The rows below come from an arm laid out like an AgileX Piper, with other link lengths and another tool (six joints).
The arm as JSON. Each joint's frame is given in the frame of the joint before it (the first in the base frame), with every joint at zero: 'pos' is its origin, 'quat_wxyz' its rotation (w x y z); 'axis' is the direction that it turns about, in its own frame. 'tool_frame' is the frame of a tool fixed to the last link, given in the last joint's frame.
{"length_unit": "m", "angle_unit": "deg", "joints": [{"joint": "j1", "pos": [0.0, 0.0, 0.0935], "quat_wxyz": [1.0, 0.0, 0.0, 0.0], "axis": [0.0, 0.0, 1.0]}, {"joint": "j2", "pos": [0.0, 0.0, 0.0], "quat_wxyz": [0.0, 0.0, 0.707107, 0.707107], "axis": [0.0, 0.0, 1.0]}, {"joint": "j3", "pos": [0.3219, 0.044, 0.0], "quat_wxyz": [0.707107, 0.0, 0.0, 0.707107], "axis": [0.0, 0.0, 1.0]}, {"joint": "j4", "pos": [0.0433, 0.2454, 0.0], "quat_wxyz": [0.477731, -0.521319, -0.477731, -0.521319], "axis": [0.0, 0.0, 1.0]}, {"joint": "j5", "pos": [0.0, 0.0, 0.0], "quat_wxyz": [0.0, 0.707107, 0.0, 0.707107], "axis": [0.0, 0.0, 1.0]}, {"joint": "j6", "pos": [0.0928, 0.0, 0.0], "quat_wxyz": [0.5, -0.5, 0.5, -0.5], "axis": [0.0, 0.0, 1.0]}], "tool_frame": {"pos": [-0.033, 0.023, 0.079], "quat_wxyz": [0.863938, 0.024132, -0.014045, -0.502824]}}
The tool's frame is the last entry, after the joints.
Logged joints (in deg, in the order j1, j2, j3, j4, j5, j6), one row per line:
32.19, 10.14, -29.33, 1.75, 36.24, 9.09
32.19, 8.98, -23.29, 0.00, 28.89, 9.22
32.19, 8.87, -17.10, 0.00, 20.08, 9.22
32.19, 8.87, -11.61, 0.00, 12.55, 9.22
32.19, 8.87, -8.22, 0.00, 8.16, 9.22
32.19, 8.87, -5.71, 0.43, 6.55, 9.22
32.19, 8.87, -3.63, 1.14, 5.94, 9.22
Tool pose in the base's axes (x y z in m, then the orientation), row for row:
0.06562, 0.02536, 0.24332, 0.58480, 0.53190, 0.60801, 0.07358
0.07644, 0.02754, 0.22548, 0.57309, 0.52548, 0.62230, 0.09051
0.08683, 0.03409, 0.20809, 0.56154, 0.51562, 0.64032, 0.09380
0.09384, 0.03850, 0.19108, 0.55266, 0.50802, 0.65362, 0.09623
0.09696, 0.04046, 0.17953, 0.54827, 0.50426, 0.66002, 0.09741
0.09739, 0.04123, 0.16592, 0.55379, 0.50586, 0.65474, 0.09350
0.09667, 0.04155, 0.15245, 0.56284, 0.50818, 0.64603, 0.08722
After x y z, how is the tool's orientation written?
As a quaternion, x y z w.
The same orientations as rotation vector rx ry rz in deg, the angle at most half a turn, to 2 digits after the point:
100.60, 91.50, 104.59
97.60, 89.50, 105.99
95.45, 87.65, 108.84
93.81, 86.23, 110.95
93.00, 85.54, 111.96
94.15, 86.00, 111.32
96.04, 86.72, 110.24

